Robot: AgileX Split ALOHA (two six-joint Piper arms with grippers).
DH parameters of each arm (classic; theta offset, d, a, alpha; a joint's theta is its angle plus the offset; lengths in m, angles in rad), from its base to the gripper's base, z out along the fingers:
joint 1: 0 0.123 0 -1.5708
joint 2: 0.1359 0 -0.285 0
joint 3: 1.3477 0 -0.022 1.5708
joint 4: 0 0.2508 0 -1.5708
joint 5: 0 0 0.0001 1.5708
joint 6: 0 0.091 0 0
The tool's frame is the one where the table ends.
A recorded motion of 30 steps. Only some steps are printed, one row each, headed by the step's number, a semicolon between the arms.
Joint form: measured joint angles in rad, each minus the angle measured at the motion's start. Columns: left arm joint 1, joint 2, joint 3, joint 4, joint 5, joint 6; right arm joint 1, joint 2, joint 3, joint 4, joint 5, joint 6.
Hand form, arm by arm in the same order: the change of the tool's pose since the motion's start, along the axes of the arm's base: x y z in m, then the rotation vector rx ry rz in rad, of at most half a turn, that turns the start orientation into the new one. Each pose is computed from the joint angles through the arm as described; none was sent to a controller.
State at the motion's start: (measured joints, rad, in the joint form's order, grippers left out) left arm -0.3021 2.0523 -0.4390 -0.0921 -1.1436 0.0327; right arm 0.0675 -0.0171 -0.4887 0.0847 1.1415 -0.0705
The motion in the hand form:
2: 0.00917 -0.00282 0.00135 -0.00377 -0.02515 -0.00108; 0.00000 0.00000 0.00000 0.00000 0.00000 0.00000
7: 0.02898 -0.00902 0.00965 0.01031 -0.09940 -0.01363; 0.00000 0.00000 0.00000 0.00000 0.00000 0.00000
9: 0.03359 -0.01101 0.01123 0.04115 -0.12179 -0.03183; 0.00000 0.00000 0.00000 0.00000 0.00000 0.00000
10: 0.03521 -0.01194 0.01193 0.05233 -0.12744 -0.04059; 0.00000 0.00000 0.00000 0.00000 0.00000 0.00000
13: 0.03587 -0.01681 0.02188 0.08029 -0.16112 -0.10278; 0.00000 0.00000 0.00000 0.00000 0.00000 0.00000
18: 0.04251 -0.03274 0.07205 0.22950 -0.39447 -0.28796; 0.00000 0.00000 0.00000 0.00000 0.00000 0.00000
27: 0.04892 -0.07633 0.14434 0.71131 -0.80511 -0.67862; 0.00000 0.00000 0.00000 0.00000 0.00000 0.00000
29: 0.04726 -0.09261 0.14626 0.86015 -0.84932 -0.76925; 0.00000 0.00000 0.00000 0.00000 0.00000 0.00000
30: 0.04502 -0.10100 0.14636 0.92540 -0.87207 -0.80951; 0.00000 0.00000 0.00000 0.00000 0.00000 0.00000
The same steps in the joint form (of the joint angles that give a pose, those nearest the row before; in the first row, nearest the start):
2: 0.0000 0.0104 -0.0359 -0.0004 0.0000 0.0042; 0.0000 0.0000 0.0000 0.0000 0.0000 0.0000
7: 0.0000 0.0168 -0.1121 -0.0002 0.0000 0.0419; 0.0000 0.0000 0.0000 0.0000 0.0000 0.0000
9: 0.0000 0.0205 -0.1310 0.0063 0.0000 0.0793; 0.0000 0.0000 0.0000 0.0000 0.0000 0.0000
10: 0.0000 0.0205 -0.1381 0.0111 0.0042 0.0922; 0.0000 0.0000 0.0000 0.0000 0.0000 0.0000
13: 0.0000 -0.0121 -0.1419 0.0649 0.0171 0.1239; 0.0000 0.0000 0.0000 0.0000 0.0000 0.0000
18: 0.0000 -0.1420 -0.1870 0.2267 0.0211 0.2944; 0.0000 0.0000 0.0000 0.0000 0.0000 0.0000
27: -0.0378 -0.2864 -0.3651 0.6149 0.1765 0.6650; 0.0000 0.0000 0.0000 0.0000 0.0000 0.0000
29: -0.0803 -0.2879 -0.4011 0.6629 0.2575 0.7811; 0.0000 0.0000 0.0000 0.0000 0.0000 0.0000
30: -0.1049 -0.2879 -0.4133 0.6770 0.2909 0.8378; 0.0000 0.0000 0.0000 0.0000 0.0000 0.0000

